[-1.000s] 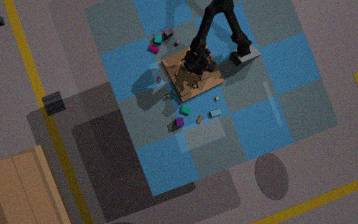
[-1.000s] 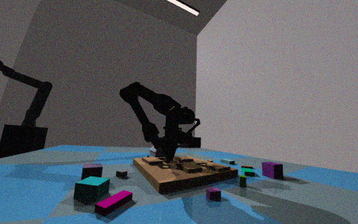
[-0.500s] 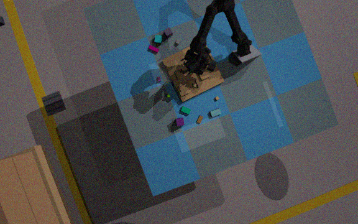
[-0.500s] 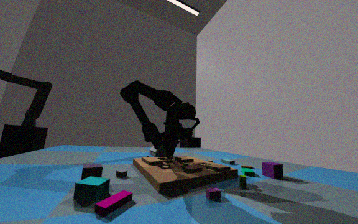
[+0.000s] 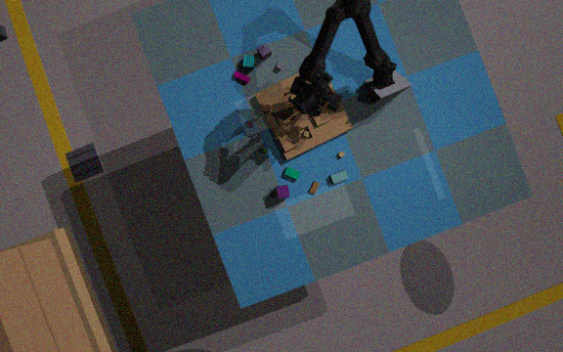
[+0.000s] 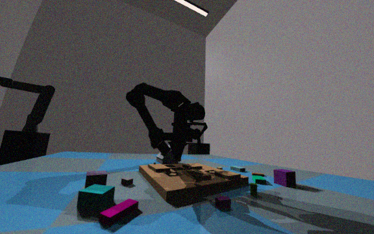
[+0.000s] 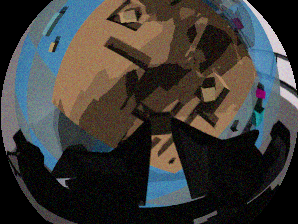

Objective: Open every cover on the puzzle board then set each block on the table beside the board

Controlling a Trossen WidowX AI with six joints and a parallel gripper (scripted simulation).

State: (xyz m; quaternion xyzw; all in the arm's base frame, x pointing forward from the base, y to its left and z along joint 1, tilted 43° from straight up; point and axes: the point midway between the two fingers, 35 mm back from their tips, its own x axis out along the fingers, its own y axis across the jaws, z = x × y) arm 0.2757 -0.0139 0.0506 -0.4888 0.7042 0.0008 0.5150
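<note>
The pale teal block lies 2 cm ahead of my gripper tip, 32 cm to the left of it and 5 cm below it. The rest, counted from my gripper tip: lime block (25 cm ahead, 11 cm to the left, 4 cm below); magenta block (27 cm ahead, 1 cm to the right, 5 cm below); grey block (7 cm ahead, 19 cm to the right, 5 cm below).
</note>
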